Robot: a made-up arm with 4 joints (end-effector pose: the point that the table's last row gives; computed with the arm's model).
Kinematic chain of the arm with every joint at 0, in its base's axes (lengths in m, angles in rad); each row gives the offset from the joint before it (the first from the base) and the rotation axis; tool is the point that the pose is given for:
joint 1: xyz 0 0 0.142 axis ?
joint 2: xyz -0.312 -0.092 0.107 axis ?
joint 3: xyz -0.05 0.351 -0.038 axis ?
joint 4: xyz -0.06 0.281 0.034 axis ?
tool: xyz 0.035 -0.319 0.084
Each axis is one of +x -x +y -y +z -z.
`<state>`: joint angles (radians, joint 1 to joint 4).
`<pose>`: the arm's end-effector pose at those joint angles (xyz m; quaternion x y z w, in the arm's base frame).
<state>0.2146 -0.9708 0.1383 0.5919</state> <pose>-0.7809 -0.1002 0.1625 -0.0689 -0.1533 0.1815 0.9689</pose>
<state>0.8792 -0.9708 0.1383 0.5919</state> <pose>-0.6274 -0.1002 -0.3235 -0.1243 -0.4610 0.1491 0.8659</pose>
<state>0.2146 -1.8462 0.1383 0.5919</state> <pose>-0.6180 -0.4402 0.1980 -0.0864 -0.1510 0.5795 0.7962</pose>
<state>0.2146 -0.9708 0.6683 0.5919</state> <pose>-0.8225 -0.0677 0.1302 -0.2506 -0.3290 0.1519 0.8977</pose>
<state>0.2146 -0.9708 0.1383 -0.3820</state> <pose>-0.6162 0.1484 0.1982 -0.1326 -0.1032 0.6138 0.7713</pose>
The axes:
joint 1: -y
joint 2: -z
joint 3: -x
joint 4: -z

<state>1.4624 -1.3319 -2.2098 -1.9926</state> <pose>-0.3812 0.0680 -0.0826 -0.3304 0.1883 -0.8973 0.2241</pose>
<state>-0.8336 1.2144 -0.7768 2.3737</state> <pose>0.4597 0.4569 0.3705 0.0757 -0.1067 0.9536 0.2713</pose>
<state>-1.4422 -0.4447 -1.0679 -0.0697</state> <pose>0.0357 0.0936 0.6095 0.5201 0.6209 -0.1657 0.5626</pose>
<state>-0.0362 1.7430 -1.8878 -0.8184</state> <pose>-0.1247 -0.2728 0.2629 0.2269 -0.7664 -0.2658 0.5390</pose>
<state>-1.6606 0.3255 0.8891 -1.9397</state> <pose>-0.1961 0.5274 0.0777 0.3582 0.7236 0.5746 0.1338</pose>
